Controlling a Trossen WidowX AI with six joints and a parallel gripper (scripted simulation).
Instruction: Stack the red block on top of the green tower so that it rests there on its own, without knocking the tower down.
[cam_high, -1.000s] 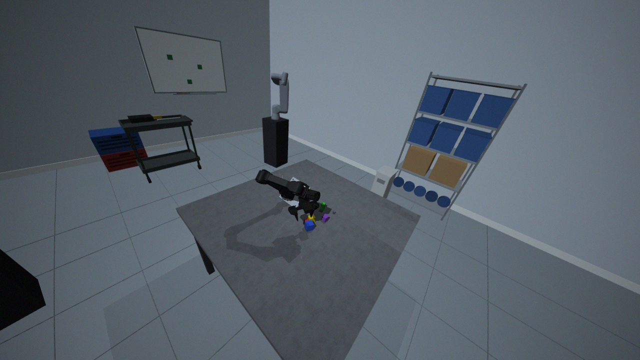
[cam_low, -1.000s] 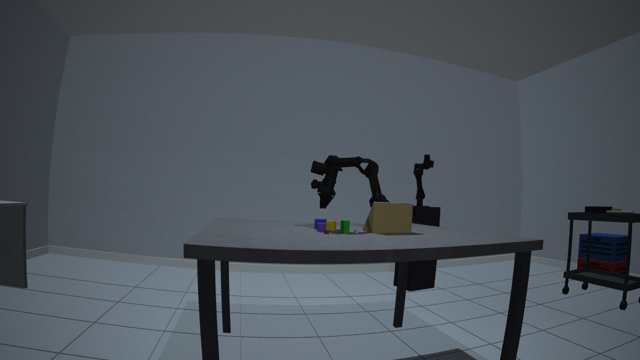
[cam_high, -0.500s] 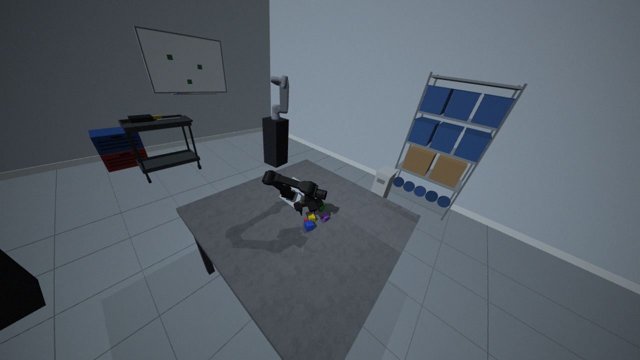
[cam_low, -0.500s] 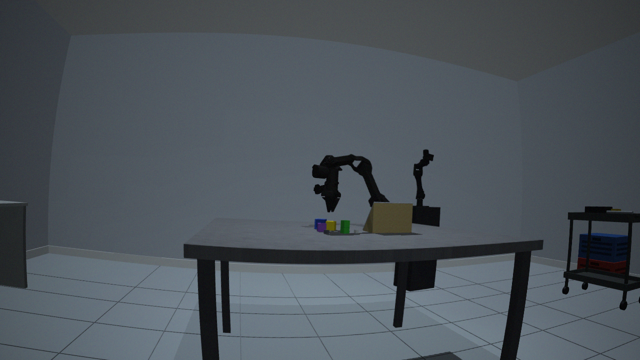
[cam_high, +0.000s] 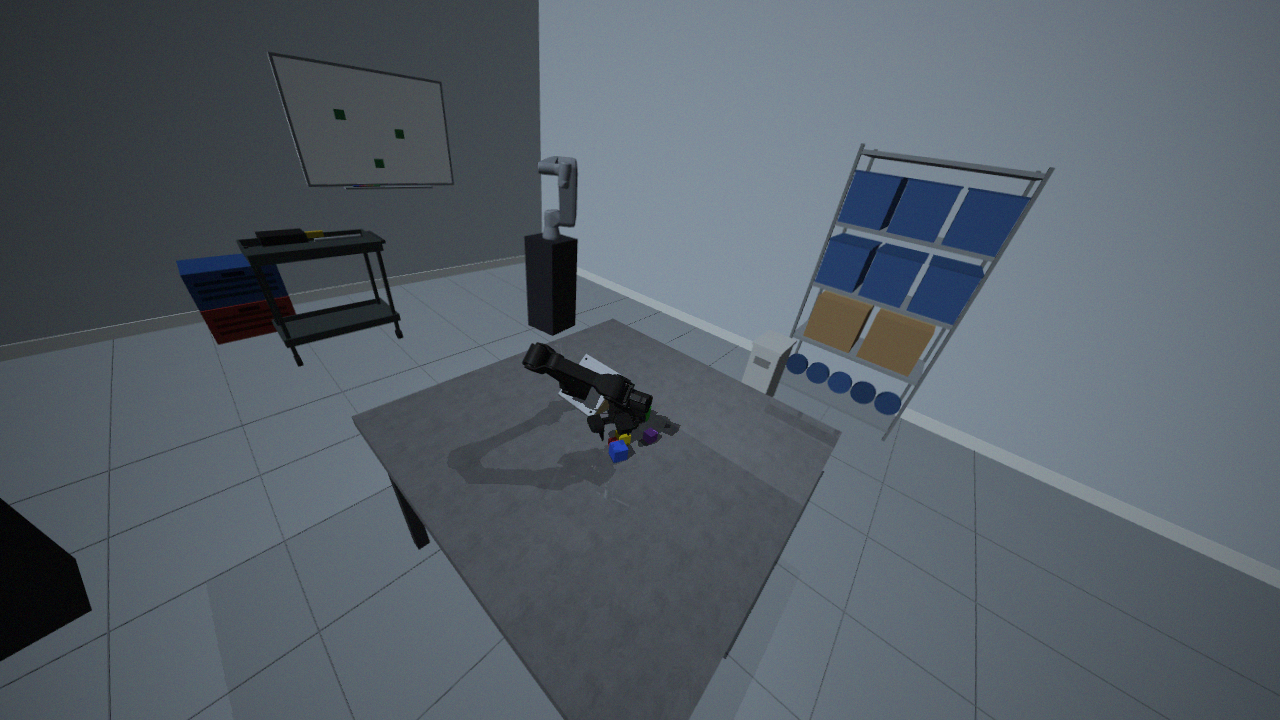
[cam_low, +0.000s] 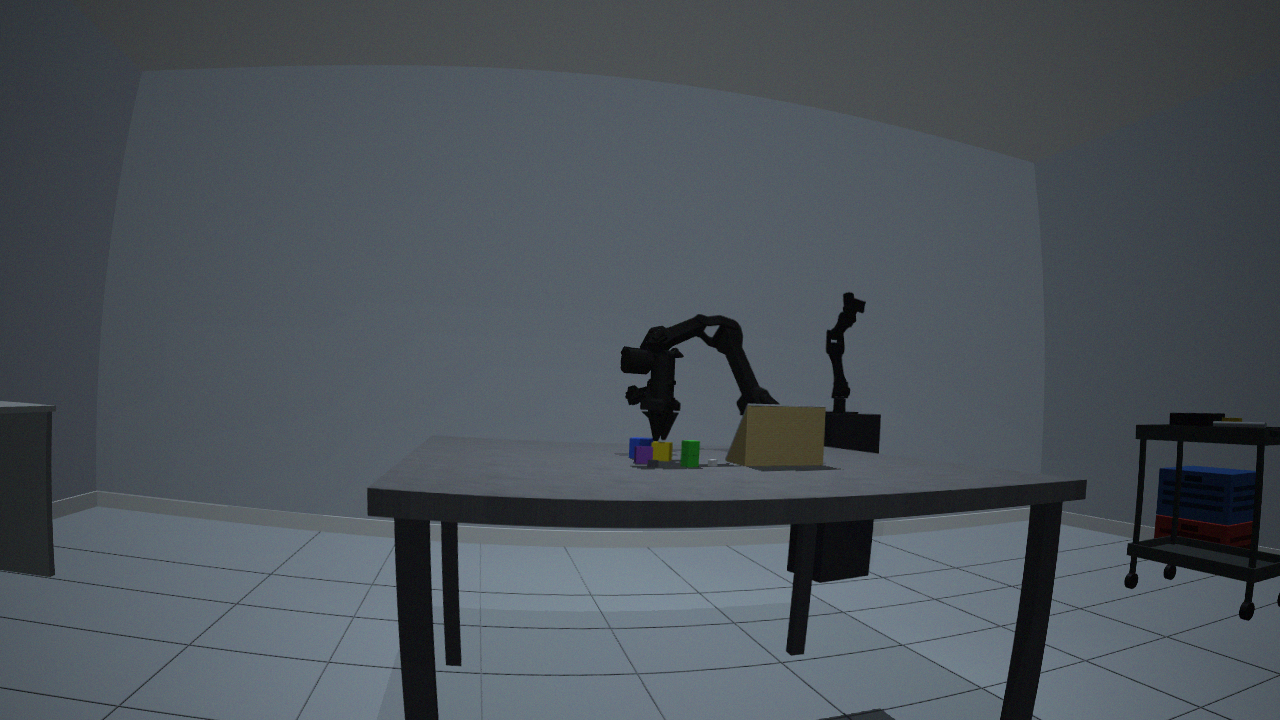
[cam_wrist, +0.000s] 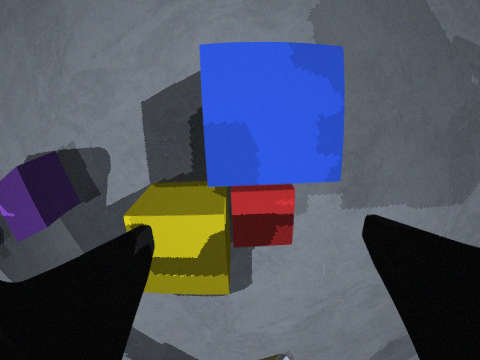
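Right now the red block is 3 cm below my gripper tip. Round my gripper tip: purple block 8 cm ahead, 11 cm to the left, 3 cm below; then blue block 4 cm ahead, 3 cm to the right, 2 cm below; then yellow block 1 cm ahead, 4 cm to the left, 2 cm below.
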